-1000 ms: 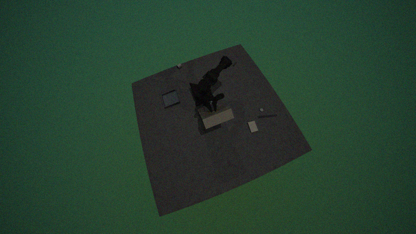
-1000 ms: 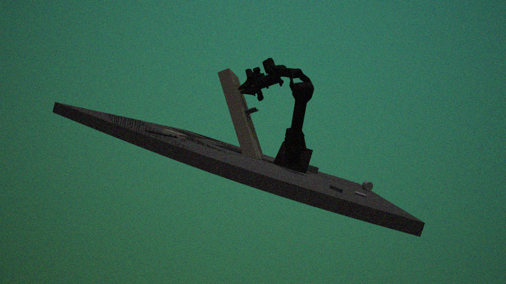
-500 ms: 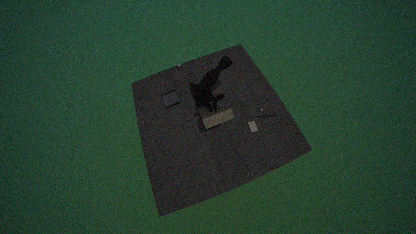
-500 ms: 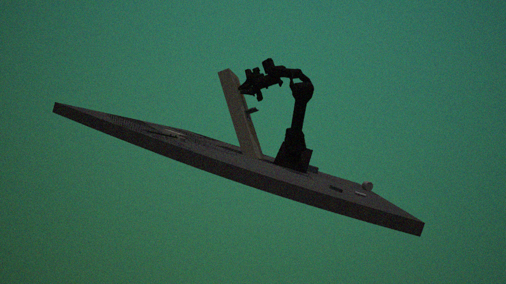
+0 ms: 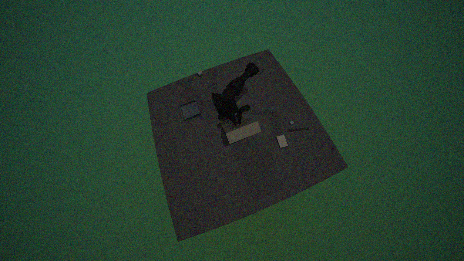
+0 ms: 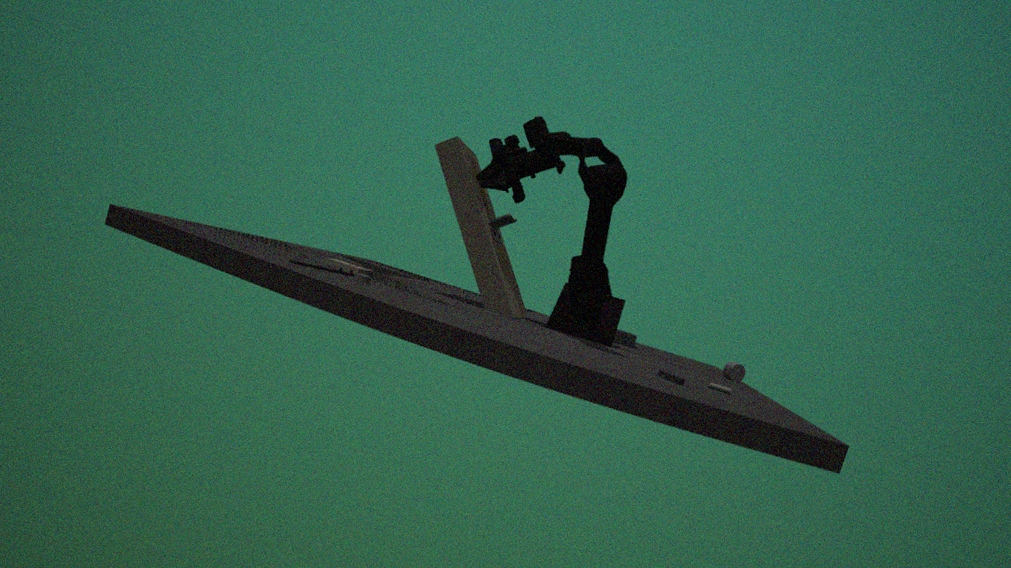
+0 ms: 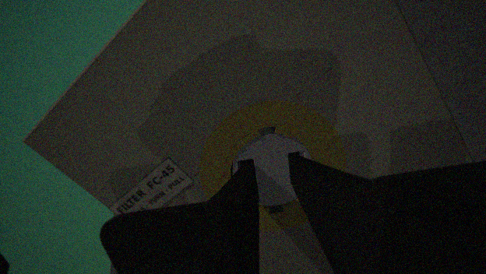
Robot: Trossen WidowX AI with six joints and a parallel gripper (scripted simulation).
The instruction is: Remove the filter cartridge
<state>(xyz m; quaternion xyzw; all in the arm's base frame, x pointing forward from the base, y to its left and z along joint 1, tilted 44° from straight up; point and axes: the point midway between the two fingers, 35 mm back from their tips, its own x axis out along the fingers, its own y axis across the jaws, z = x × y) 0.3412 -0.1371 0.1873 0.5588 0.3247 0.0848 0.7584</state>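
Right now my gripper tip is 1 cm short of the round white filter cartridge and 1 cm above it. Also, from my gripper tip: blue-grey tray (38 cm behind, 32 cm to the right, 27 cm below).
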